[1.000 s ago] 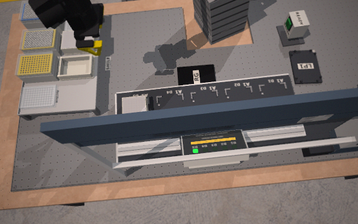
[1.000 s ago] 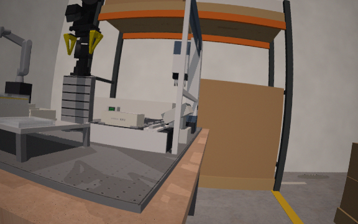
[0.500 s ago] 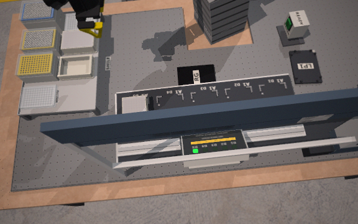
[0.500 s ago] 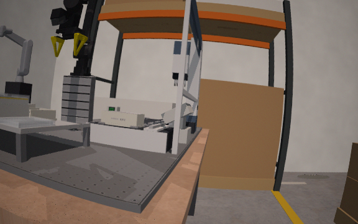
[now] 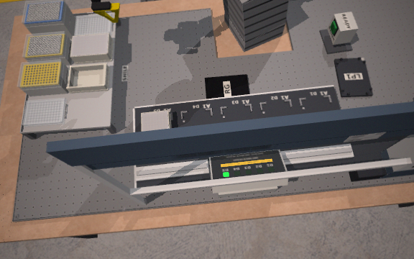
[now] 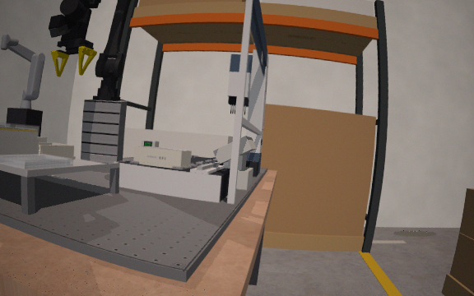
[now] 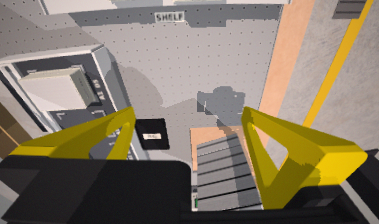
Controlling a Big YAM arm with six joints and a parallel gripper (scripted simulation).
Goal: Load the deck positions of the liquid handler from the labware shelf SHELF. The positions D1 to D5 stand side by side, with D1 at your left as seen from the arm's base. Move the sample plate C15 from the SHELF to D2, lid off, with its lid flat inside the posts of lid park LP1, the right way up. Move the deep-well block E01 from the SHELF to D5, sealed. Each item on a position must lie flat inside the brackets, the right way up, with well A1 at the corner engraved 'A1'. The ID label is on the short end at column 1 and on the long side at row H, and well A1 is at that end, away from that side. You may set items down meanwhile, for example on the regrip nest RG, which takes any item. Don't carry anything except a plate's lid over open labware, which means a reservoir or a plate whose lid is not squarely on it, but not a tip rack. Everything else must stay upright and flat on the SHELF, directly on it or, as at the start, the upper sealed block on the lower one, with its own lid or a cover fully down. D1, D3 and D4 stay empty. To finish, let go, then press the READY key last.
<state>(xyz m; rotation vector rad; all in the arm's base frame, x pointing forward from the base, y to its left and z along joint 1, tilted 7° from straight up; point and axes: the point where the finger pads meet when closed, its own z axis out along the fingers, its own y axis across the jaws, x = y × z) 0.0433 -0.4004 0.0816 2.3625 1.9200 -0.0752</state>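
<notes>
Now: hand 15 cm past the clear plate lid, 13 cm to the left of it and 21 cm above it. From my hand the other things lie so: reservoir: 6 cm ahead, 17 cm to the right, 22 cm below; then sample plate C15: 15 cm behind, 13 cm to the right, 22 cm below; then shelf label: 3 cm ahead, 6 cm to the right, 29 cm below.
</notes>
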